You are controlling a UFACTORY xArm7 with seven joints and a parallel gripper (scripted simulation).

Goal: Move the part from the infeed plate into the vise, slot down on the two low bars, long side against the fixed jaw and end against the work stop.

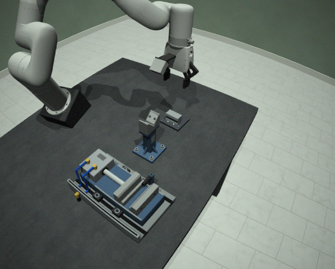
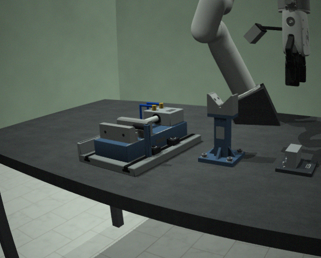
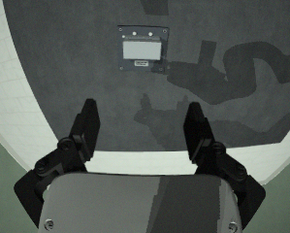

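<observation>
Now: hand 180 mm above the part. From my hand the other things lie so: work stop 360 mm to the right, 120 mm below, 60 mm ahead; then infeed plate 200 mm below, 10 mm to the left; then blue stand 180 mm to the right, 150 mm below, 20 mm behind.
</observation>
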